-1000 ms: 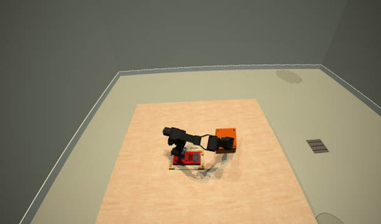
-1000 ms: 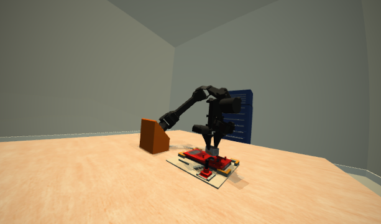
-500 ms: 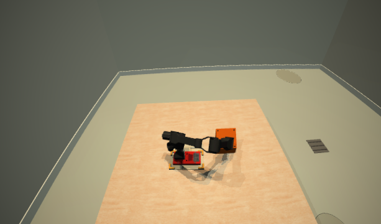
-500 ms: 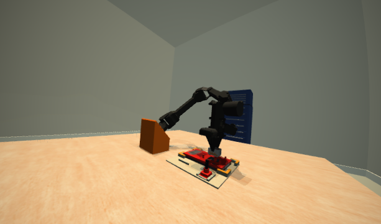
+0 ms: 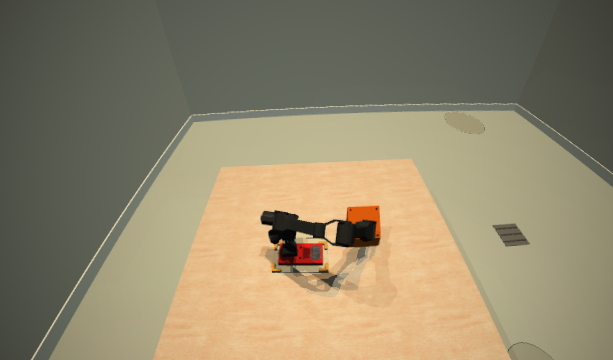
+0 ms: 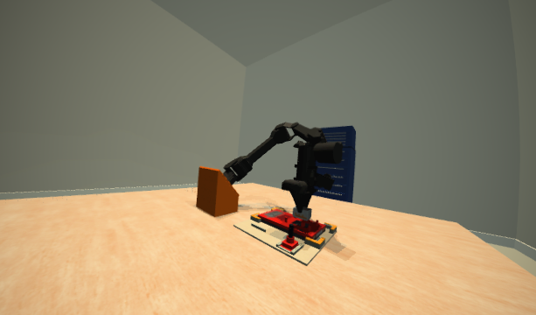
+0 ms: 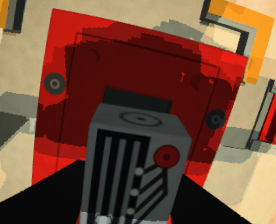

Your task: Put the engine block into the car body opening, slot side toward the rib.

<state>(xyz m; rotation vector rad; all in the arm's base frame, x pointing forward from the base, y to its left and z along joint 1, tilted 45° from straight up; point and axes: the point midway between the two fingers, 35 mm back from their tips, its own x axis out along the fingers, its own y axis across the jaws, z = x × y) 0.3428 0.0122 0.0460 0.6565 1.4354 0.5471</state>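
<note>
Now: gripper tip 1 cm above the grey engine block.
</note>
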